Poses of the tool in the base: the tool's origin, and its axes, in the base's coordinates. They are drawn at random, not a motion.
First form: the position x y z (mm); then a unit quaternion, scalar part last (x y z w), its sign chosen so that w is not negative.
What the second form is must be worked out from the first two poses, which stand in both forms.
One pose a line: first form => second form
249, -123, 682, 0.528, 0.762, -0.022, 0.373 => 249, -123, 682, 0.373, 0.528, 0.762, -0.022
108, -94, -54, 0.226, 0.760, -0.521, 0.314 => 108, -94, -54, 0.314, 0.226, 0.760, -0.521
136, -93, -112, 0.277, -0.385, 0.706, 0.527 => 136, -93, -112, 0.527, 0.277, -0.385, 0.706
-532, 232, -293, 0.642, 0.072, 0.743, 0.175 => -532, 232, -293, 0.175, 0.642, 0.072, 0.743
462, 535, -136, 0.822, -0.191, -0.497, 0.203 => 462, 535, -136, 0.203, 0.822, -0.191, -0.497
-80, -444, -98, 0.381, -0.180, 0.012, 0.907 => -80, -444, -98, 0.907, 0.381, -0.180, 0.012
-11, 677, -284, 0.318, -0.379, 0.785, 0.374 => -11, 677, -284, 0.374, 0.318, -0.379, 0.785
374, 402, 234, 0.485, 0.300, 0.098, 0.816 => 374, 402, 234, 0.816, 0.485, 0.300, 0.098
